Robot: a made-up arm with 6 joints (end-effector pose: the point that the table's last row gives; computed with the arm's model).
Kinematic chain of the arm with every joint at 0, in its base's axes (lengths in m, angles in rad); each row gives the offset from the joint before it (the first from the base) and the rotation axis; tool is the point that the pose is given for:
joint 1: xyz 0 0 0.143 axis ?
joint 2: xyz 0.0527 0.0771 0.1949 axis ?
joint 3: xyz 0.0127 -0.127 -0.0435 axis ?
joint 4: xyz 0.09 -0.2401 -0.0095 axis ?
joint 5: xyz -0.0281 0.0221 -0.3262 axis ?
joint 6: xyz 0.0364 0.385 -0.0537 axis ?
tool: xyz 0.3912 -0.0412 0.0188
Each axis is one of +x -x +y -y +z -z.
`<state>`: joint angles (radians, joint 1 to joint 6).
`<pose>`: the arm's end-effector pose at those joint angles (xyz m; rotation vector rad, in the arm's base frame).
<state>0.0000 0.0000 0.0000 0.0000 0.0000 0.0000</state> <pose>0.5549 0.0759 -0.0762 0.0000 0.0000 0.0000</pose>
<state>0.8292 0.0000 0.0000 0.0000 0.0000 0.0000</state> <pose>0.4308 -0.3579 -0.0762 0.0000 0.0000 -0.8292</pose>
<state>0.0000 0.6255 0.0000 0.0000 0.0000 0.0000</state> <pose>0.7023 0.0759 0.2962 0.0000 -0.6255 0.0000</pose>
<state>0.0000 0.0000 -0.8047 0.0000 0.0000 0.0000</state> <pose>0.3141 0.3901 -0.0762 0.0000 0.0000 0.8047</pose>
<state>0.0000 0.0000 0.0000 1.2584 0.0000 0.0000</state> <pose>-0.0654 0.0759 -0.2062 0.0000 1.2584 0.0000</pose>
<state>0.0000 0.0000 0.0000 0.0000 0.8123 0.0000</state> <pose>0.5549 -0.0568 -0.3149 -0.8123 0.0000 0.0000</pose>
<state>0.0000 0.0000 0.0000 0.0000 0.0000 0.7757</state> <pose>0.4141 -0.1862 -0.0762 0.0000 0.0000 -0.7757</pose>
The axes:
joint 1: -z
joint 2: -y
joint 3: -z
joint 4: +y
joint 5: -x
joint 6: -z

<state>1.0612 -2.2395 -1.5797 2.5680 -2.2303 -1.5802</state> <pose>-0.1552 0.6369 0.0159 -2.0303 -2.1102 0.4311</pose>
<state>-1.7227 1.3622 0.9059 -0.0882 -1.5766 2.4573</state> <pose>-0.0411 0.2260 0.0292 0.6628 2.3660 0.1545</pose>
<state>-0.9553 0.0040 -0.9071 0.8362 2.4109 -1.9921</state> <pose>1.0202 -0.3023 -0.1700 2.0687 -0.4914 -0.4244</pose>
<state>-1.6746 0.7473 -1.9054 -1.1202 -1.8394 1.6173</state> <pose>-0.3726 0.2280 0.2097 -1.1509 1.0208 2.5909</pose>
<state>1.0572 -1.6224 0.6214 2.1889 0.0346 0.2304</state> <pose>0.1622 0.1821 0.6622 -1.1211 -1.9877 0.0889</pose>
